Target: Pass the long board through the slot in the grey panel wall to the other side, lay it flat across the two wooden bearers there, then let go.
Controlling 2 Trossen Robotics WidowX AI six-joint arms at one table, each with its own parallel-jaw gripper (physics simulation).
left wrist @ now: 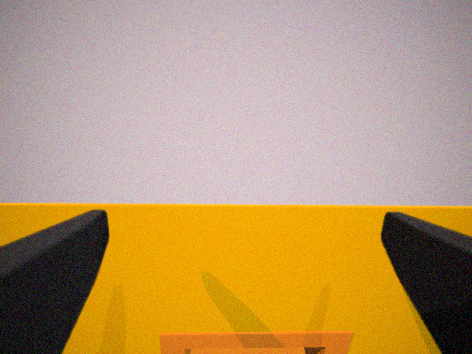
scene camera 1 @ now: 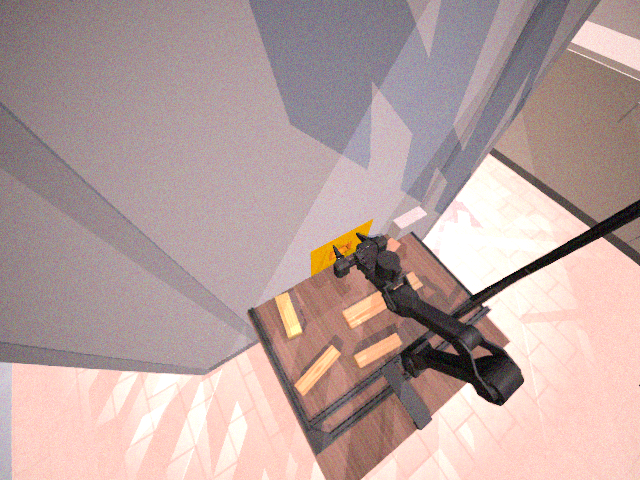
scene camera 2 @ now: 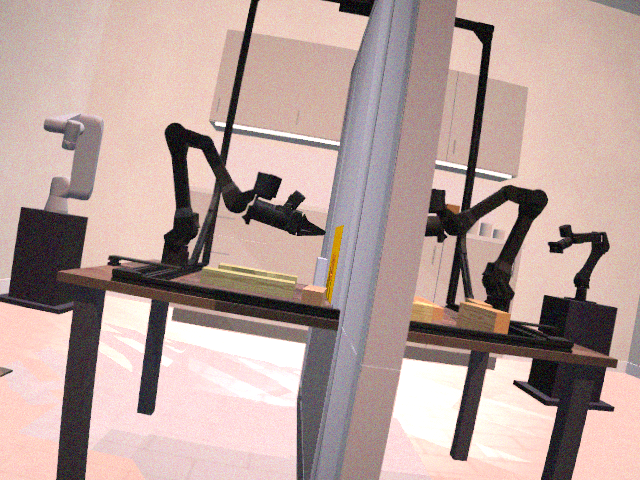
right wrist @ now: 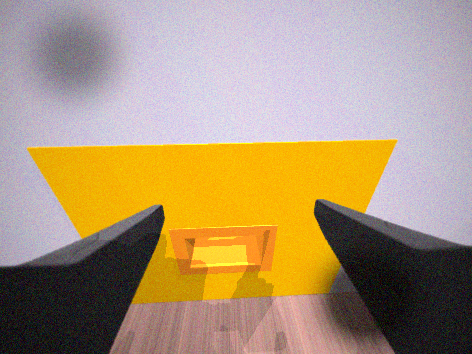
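Pixels of known places: left gripper, fingertip midpoint: [left wrist: 248, 224] [scene camera 1: 344, 239]; right gripper, fingertip midpoint: [scene camera 2: 324, 233] [right wrist: 240, 208]; left arm's base at its link origin: [scene camera 1: 409, 362]; right arm's base at its link origin: [scene camera 2: 172, 266].
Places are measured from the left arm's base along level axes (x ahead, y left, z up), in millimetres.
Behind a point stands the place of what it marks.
Note:
A long wooden board [scene camera 1: 363, 310] @[y 31, x 215, z 14 mm] lies on the table in scene camera 1, its middle hidden under the left arm. The grey panel wall [scene camera 1: 206, 155] @[y 279, x 432, z 625 mm] [scene camera 2: 382, 206] @[y 717, x 485, z 189 mm] [left wrist: 235, 100] @[y 4, x 433, z 224 mm] [right wrist: 250, 75] @[y 9, x 482, z 224 mm] has a yellow patch [scene camera 1: 317, 262] @[y 89, x 432, z 80 mm] [scene camera 2: 336, 253] @[y 65, x 485, z 109 mm] [left wrist: 250, 240] @[y -4, x 432, z 165 mm] [right wrist: 210, 175] @[y -19, x 484, z 158 mm] around the orange-edged slot [left wrist: 200, 340] @[y 17, x 431, z 99 mm] [right wrist: 220, 231] @[y -15, x 484, z 100 mm]. Two parallel wooden bearers [scene camera 2: 248, 284] @[y 120, x 692, z -2 mm] lie on the table at the left in scene camera 2. My left gripper [scene camera 1: 346, 241] @[y -1, x 411, z 191 mm] [left wrist: 248, 224] @[y -1, x 411, z 191 mm] is open and empty, facing the wall above the slot. My right gripper [scene camera 2: 323, 232] @[y 1, x 521, z 156 mm] [right wrist: 240, 208] @[y 1, x 521, z 156 mm] is open and empty, facing the wall on the bearers' side.
Loose wooden pieces [scene camera 1: 288, 315] @[y 264, x 333, z 31 mm] [scene camera 1: 317, 369] @[y 267, x 142, z 44 mm] [scene camera 1: 377, 350] @[y 79, x 88, z 44 mm] lie around the board. A small block [scene camera 2: 313, 294] @[y 303, x 537, z 17 mm] sits near the wall on the bearers' side. A pale block [scene camera 1: 409, 219] @[y -331, x 401, z 81 mm] stands by the wall. Wooden blocks [scene camera 2: 483, 315] @[y 298, x 153, z 28 mm] also show right of the wall. A black frame post [scene camera 2: 240, 77] @[y -341, x 879, z 647 mm] rises behind the right arm.

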